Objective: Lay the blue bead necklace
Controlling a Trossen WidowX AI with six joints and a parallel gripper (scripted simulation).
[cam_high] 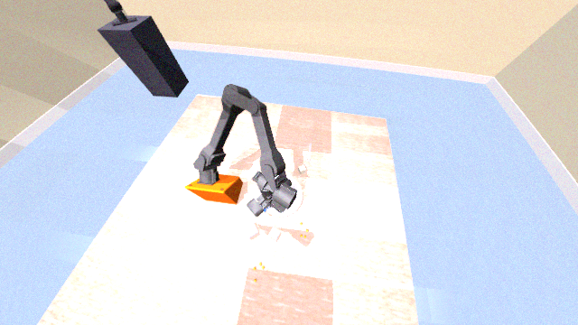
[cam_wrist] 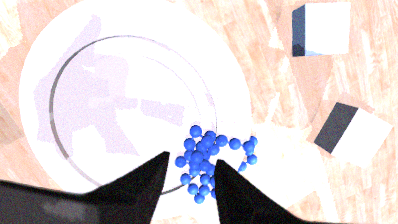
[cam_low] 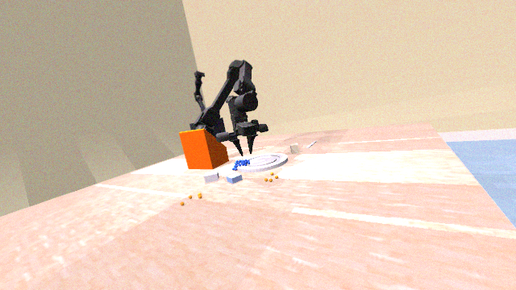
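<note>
The round white bead board lies 4 cm to the left of my gripper tip, 4 cm below it and 3 cm ahead of it. Also, from my gripper tip: white block: 13 cm to the right, 7 cm behind, 3 cm below; then light blue cube: 13 cm to the right, 4 cm below, 3 cm ahead; then beige cube: 18 cm to the left, 12 cm ahead, 3 cm below.
</note>
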